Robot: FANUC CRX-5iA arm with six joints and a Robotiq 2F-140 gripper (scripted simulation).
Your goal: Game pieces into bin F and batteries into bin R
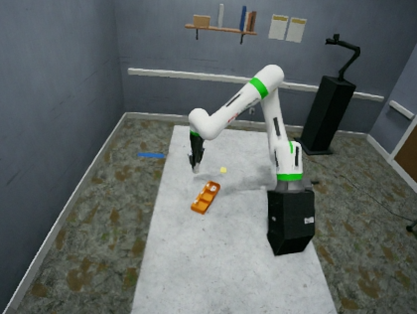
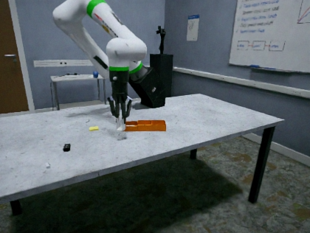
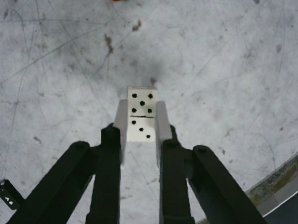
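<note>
Right now the black battery is 26 cm to the right of my hand, 8 cm below it and 8 cm behind it. From my hand the other things lie so: orange bin block 19 cm to the left, 7 cm below, 5 cm behind; then white domino 3 cm below; then yellow flat piece 21 cm behind, 9 cm below, 6 cm to the right.
</note>
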